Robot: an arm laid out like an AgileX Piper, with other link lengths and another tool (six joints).
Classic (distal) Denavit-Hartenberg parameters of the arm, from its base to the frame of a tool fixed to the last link. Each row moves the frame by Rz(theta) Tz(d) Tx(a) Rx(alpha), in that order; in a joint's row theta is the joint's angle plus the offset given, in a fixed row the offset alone. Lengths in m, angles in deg.
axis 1: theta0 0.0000  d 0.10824  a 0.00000  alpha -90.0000
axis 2: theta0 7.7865  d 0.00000  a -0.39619  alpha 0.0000
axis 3: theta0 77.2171  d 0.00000  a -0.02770  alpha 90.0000
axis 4: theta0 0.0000  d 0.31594  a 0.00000  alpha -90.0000
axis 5: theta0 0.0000  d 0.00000  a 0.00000  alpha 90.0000
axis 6: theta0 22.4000  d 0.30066  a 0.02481  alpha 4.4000
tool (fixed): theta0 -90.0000  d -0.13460  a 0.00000  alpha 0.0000
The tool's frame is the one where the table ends.
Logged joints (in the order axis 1, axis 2, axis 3, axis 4, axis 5, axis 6), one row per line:
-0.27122 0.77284 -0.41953 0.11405 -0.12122 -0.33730
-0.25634 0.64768 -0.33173 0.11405 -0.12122 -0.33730
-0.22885 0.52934 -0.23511 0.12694 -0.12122 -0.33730
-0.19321 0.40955 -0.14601 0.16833 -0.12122 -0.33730
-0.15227 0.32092 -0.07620 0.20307 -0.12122 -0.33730
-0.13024 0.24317 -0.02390 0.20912 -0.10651 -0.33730
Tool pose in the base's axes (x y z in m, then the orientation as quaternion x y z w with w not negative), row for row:
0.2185 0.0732 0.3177 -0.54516 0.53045 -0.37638 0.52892
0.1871 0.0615 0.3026 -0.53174 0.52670 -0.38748 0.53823
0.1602 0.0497 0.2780 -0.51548 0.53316 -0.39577 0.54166
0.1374 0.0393 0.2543 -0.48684 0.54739 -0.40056 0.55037
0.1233 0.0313 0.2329 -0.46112 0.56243 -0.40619 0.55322
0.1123 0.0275 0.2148 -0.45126 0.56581 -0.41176 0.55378
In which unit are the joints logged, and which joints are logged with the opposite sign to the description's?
The joints are logged in radians. Opposite sign: axis 1.
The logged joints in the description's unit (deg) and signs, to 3 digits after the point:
15.540 44.280 -24.037 6.535 -6.945 -19.326
14.687 37.109 -19.007 6.535 -6.945 -19.326
13.112 30.329 -13.471 7.273 -6.945 -19.326
11.070 23.465 -8.366 9.645 -6.945 -19.326
8.724 18.387 -4.366 11.635 -6.945 -19.326
7.462 13.933 -1.369 11.982 -6.103 -19.326

